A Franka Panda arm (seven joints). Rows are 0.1 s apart.
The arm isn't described. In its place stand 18 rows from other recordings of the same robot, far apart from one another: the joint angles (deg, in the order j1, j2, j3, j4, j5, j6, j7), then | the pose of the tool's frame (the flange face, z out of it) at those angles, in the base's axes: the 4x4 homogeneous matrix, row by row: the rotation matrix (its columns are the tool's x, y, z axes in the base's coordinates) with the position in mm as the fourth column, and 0 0 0 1 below.
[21.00 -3.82 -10.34 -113.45 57.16 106.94 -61.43] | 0.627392, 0.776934, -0.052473, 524.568; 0.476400, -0.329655, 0.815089, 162.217; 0.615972, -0.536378, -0.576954, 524.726; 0, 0, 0, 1
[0.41 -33.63 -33.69 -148.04 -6.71 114.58 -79.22] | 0.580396, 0.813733, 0.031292, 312.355; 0.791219, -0.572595, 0.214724, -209.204; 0.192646, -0.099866, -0.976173, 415.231; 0, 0, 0, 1
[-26.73 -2.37 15.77 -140.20 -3.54 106.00 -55.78] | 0.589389, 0.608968, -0.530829, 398.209; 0.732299, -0.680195, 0.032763, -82.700; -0.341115, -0.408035, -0.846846, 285.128; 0, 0, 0, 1
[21.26 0.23 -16.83 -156.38 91.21 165.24 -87.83] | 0.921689, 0.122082, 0.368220, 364.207; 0.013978, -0.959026, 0.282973, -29.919; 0.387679, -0.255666, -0.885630, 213.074; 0, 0, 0, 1
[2.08 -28.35 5.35 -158.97 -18.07 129.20 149.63] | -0.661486, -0.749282, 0.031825, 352.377; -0.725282, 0.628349, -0.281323, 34.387; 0.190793, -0.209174, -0.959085, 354.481; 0, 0, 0, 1
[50.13 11.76 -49.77 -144.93 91.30 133.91 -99.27] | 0.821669, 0.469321, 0.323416, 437.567; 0.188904, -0.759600, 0.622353, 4.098; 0.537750, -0.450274, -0.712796, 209.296; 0, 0, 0, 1
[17.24 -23.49 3.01 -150.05 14.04 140.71 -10.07] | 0.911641, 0.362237, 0.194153, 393.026; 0.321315, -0.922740, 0.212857, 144.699; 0.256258, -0.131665, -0.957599, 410.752; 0, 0, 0, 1
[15.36 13.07 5.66 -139.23 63.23 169.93 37.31] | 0.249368, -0.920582, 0.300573, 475.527; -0.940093, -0.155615, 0.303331, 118.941; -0.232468, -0.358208, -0.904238, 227.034; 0, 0, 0, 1
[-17.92 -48.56 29.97 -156.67 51.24 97.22 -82.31] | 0.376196, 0.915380, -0.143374, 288.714; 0.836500, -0.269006, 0.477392, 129.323; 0.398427, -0.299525, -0.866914, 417.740; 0, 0, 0, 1
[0.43 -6.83 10.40 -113.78 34.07 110.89 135.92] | -0.721550, -0.692140, 0.017538, 517.302; -0.585760, 0.623762, 0.517500, 141.759; -0.369123, 0.363129, -0.855503, 532.188; 0, 0, 0, 1
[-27.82 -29.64 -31.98 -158.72 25.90 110.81 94.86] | -0.854110, -0.392601, 0.341118, 203.433; -0.121157, 0.788028, 0.603600, -249.068; -0.505784, 0.474212, -0.720629, 333.079; 0, 0, 0, 1
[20.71 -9.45 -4.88 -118.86 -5.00 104.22 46.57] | 0.872574, -0.483859, -0.067040, 480.809; -0.488297, -0.867760, -0.092516, 127.148; -0.013410, 0.113462, -0.993452, 493.820; 0, 0, 0, 1
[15.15 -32.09 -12.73 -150.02 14.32 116.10 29.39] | 0.845717, -0.530808, -0.054820, 365.073; -0.486042, -0.808627, 0.331491, 30.841; -0.220287, -0.253703, -0.941864, 426.346; 0, 0, 0, 1
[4.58 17.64 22.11 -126.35 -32.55 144.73 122.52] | 0.314203, -0.931512, 0.183199, 495.218; -0.930585, -0.340385, -0.134717, 255.017; 0.187849, -0.128154, -0.973802, 253.268; 0, 0, 0, 1
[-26.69 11.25 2.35 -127.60 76.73 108.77 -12.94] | 0.648834, -0.630786, 0.425586, 505.119; -0.568371, -0.029882, 0.822229, -150.616; -0.505934, -0.775381, -0.377910, 292.937; 0, 0, 0, 1
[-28.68 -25.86 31.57 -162.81 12.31 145.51 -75.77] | 0.396245, 0.912672, 0.100096, 361.144; 0.916213, -0.385987, -0.107548, -5.046; -0.059521, 0.134325, -0.989148, 315.639; 0, 0, 0, 1
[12.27 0.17 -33.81 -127.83 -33.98 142.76 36.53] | 0.800820, -0.573718, 0.171856, 511.407; -0.461694, -0.774164, -0.433023, -198.560; 0.381478, 0.267428, -0.884848, 395.858; 0, 0, 0, 1
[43.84 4.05 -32.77 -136.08 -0.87 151.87 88.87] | 0.222990, -0.949893, 0.219040, 512.394; -0.973417, -0.229027, -0.002231, 100.750; 0.052285, -0.212719, -0.975713, 319.545; 0, 0, 0, 1
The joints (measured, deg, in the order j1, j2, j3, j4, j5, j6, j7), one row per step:
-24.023 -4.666 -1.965 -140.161 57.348 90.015 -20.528
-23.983 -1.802 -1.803 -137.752 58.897 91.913 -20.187
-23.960 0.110 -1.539 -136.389 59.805 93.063 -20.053
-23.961 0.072 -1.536 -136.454 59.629 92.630 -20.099
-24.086 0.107 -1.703 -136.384 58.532 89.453 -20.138
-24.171 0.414 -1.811 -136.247 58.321 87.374 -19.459
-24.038 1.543 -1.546 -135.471 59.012 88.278 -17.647
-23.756 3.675 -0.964 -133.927 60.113 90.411 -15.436
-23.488 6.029 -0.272 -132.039 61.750 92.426 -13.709
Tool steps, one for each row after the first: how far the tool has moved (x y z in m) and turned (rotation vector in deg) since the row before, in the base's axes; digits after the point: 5 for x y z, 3 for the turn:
0.01678 -0.00768 -0.00587 -0.382 -0.098 -2.168
0.00977 -0.00316 -0.00592 -0.139 0.153 -1.105
-0.00102 0.00100 0.00002 0.239 0.114 0.405
-0.00521 0.00367 0.00144 1.791 0.875 2.394
-0.00236 0.00224 0.00006 1.576 1.277 0.947
0.00656 -0.00037 -0.00388 -0.147 1.657 -1.228
0.01300 -0.00075 -0.00775 -0.727 1.900 -1.933
0.01531 -0.00006 -0.00714 -0.291 1.221 -2.031

